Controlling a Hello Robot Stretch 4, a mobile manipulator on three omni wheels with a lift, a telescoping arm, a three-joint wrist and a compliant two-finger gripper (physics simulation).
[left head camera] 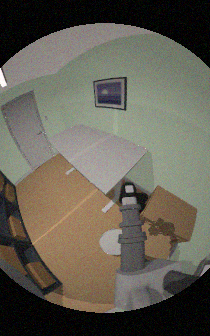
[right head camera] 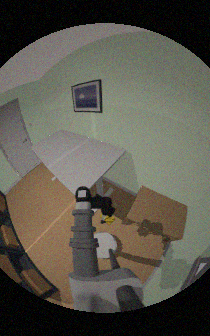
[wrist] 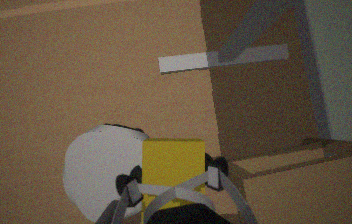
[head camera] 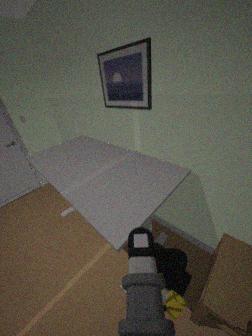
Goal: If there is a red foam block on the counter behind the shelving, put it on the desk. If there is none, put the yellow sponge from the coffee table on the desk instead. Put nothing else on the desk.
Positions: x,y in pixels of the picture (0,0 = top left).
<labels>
A grey desk (left head camera: pixel 103 158) is 0.91 m from the lens. A brown coffee table (left head camera: pixel 165 211) is 1.35 m from the lens. The marked spots on the brown coffee table and the grey desk are 1.07 m apart.
</labels>
